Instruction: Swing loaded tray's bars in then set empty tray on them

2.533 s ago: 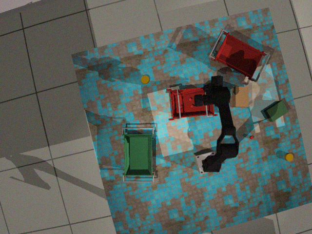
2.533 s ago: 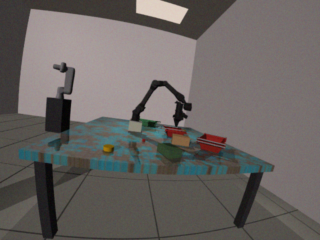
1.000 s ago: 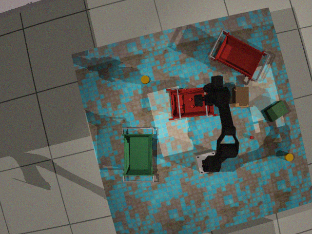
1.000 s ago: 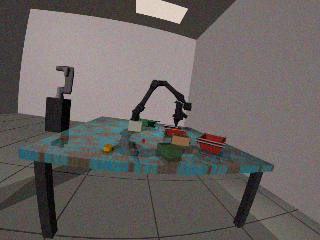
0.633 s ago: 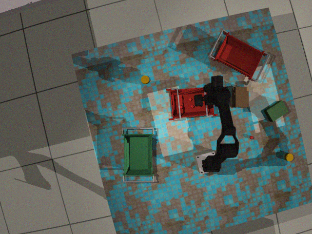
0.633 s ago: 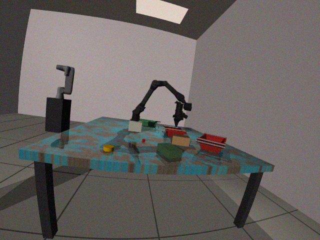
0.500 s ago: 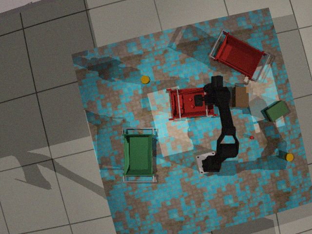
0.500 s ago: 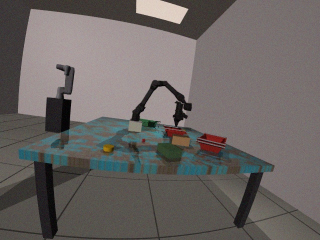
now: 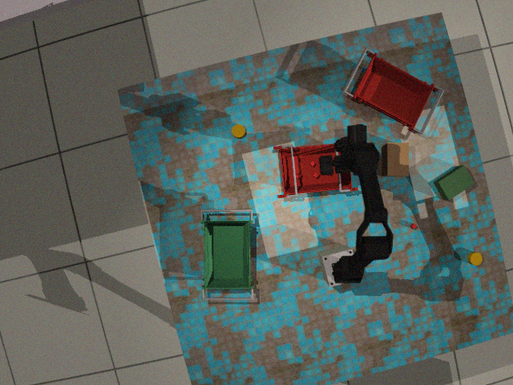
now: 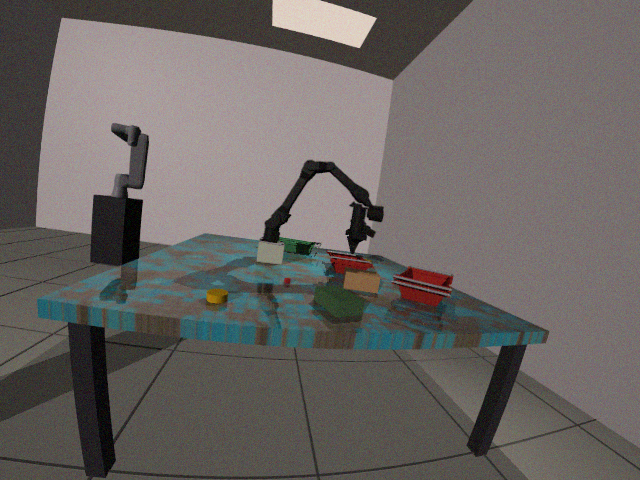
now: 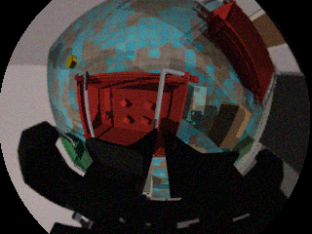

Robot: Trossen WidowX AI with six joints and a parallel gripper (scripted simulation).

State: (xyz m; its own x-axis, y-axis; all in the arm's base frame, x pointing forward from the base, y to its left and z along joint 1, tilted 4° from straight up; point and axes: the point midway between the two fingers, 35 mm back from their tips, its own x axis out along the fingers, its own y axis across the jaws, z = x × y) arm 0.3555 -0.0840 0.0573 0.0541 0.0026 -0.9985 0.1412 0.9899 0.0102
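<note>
My gripper tip is now 470 mm to the right of the green tray, 210 mm past it and 50 mm above it. The rest, counted from my gripper tip: tan box: 210 mm to the right, 60 mm below, 20 mm behind; small red cube: 280 mm behind, 230 mm to the right, 80 mm below; green block: 420 mm to the right, 160 mm behind, 70 mm below.
</note>
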